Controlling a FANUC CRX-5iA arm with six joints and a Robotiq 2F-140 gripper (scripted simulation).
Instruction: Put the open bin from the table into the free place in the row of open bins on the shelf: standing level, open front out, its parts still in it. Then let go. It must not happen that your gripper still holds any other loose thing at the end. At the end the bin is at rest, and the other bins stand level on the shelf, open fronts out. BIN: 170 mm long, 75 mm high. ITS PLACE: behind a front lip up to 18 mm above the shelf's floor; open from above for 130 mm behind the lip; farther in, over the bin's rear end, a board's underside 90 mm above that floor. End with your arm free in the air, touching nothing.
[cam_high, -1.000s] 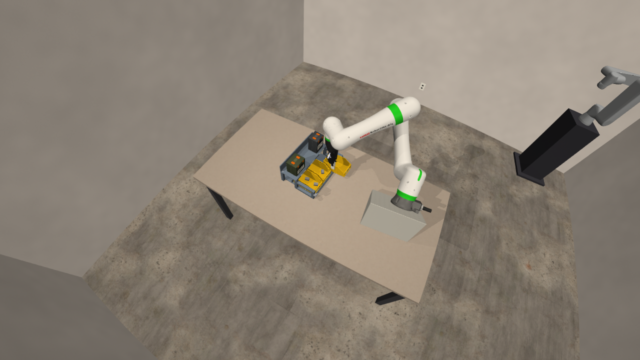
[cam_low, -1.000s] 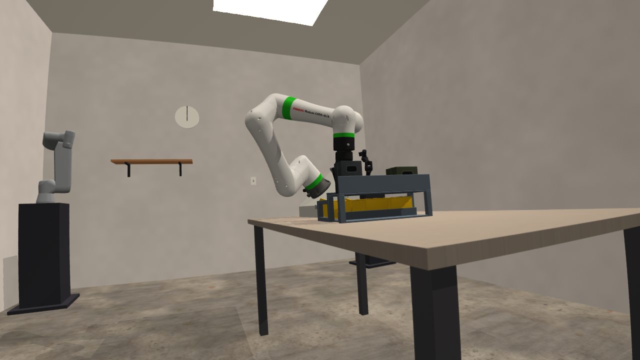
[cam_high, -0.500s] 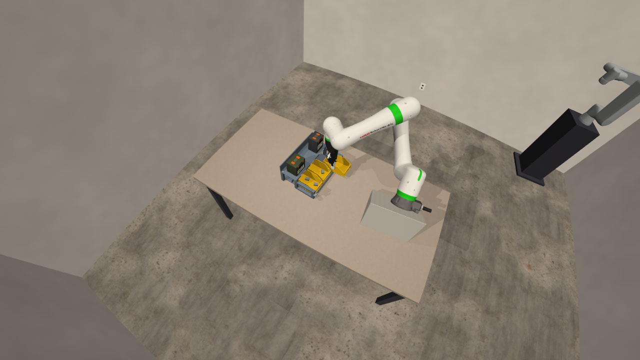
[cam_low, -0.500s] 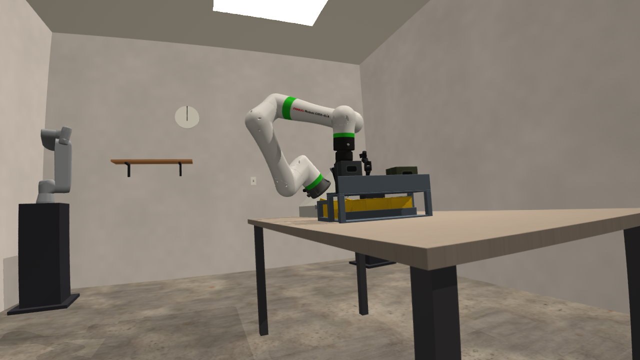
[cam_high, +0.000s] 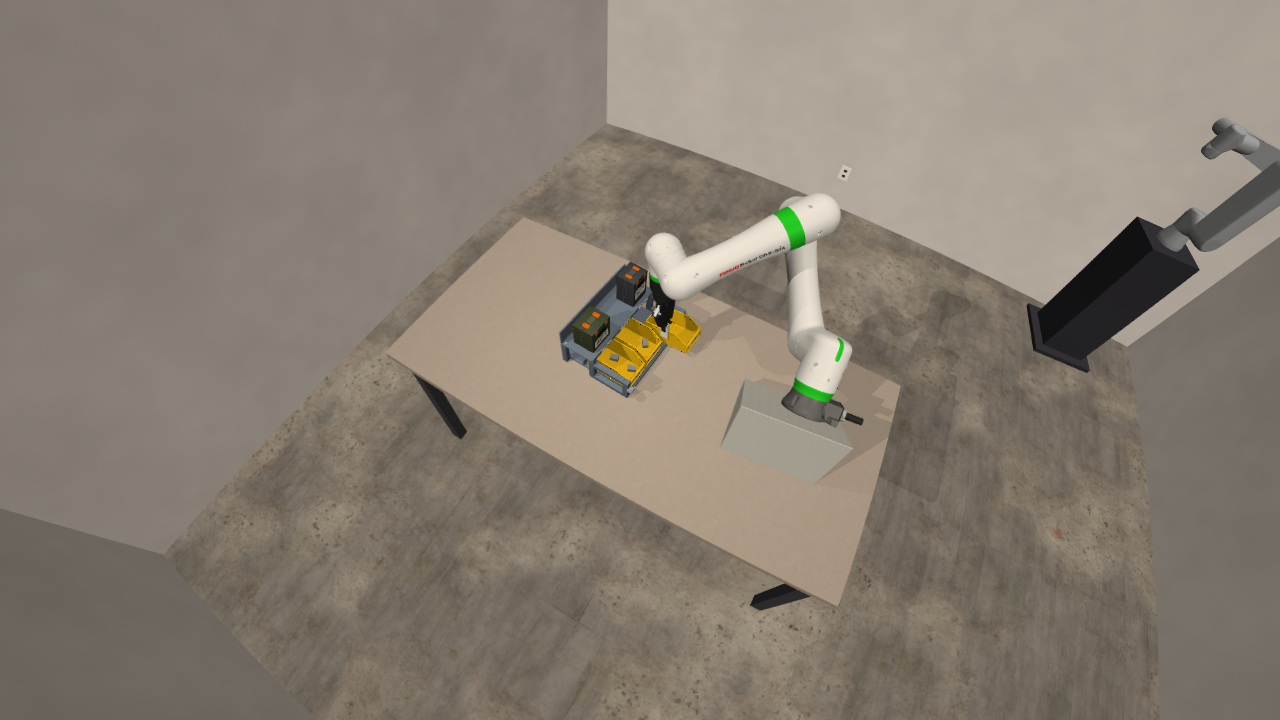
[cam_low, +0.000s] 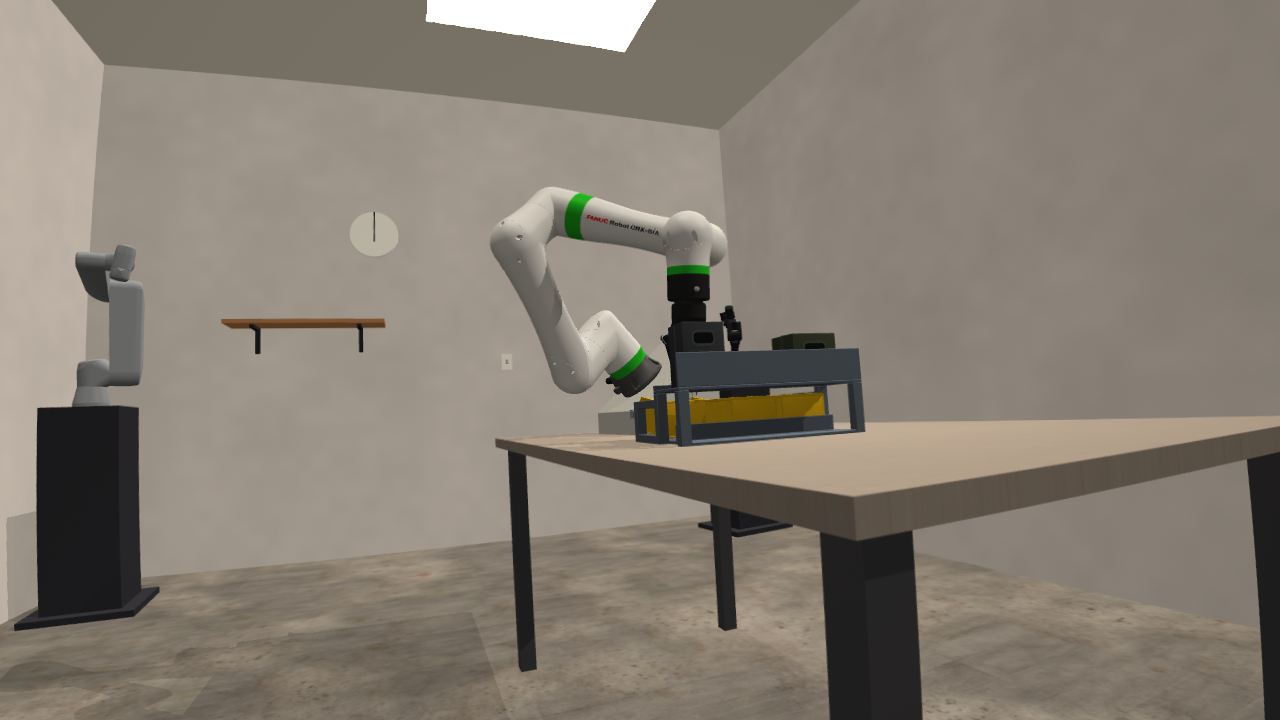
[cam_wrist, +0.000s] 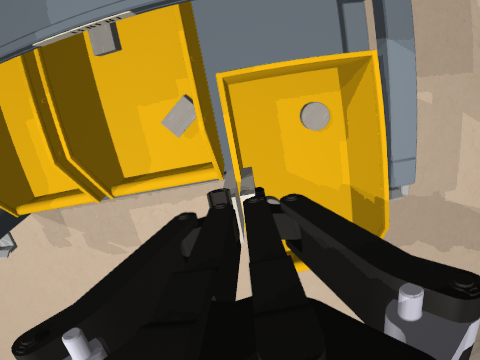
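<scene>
Now: hand 9 cm above the shelf lip and 7 cm to the right of it. Round my hand: grey shelf floor (13 cm ahead, 9 cm below, 4 cm to the left).
</scene>
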